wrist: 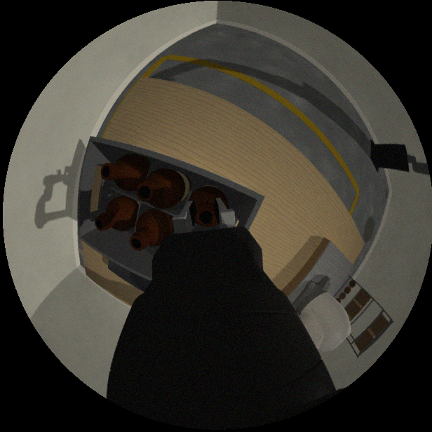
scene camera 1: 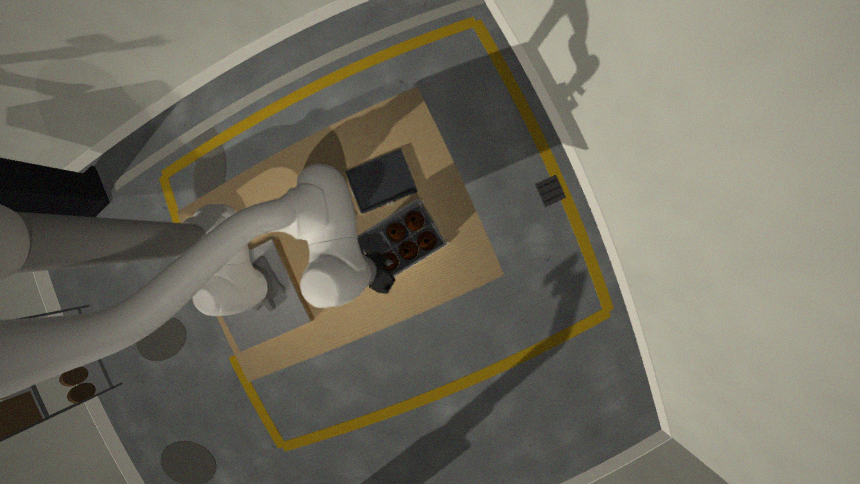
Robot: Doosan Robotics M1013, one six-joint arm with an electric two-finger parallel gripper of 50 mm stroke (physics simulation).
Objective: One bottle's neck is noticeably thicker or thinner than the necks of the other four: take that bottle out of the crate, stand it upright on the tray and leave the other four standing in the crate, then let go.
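Places are measured from the arm's base along level axes (x ahead, y left, z up), in millimetres.
Pixels of known places: gripper, fingertip midpoint: (scene camera 1: 388, 265); arm's base at its link origin: (scene camera 1: 259, 283).
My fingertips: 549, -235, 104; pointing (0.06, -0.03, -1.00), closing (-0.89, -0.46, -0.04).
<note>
Ahead of a thing's pixels: the offset from my fingertips to its top centre, as dx, dy, dz. "pt": to the spot under its first point. Level surfaces: height alone.
The crate @[pt -29, +112, -148] (scene camera 1: 374, 242) (wrist: 247, 207) is grey and divided into compartments. Four brown bottles stand in it: one @[+162, +88, +7] (scene camera 1: 414, 220) (wrist: 130, 170), a second @[+81, +88, +7] (scene camera 1: 396, 231) (wrist: 165, 189), a third @[+161, -1, +7] (scene camera 1: 426, 240) (wrist: 120, 212) and a fourth @[+83, +7, +7] (scene camera 1: 408, 249) (wrist: 152, 227). My gripper (scene camera 1: 389, 261) (wrist: 204, 207) is shut on the neck of the fifth bottle (wrist: 209, 198), which is upright in an end compartment. I cannot tell whether its base touches the crate floor. The dark tray @[pt +139, +316, -151] (scene camera 1: 382, 180) beside the crate bears no bottle; part of it shows past the crate in the wrist view.
The crate and tray stand on a wooden table @[dz -156] (scene camera 1: 457, 255) (wrist: 210, 135). A grey board or plate (scene camera 1: 258, 334) lies near the arm's base. The compartment beside the held bottle holds no bottle. My white arm reaches over the table from the left in the scene view.
</note>
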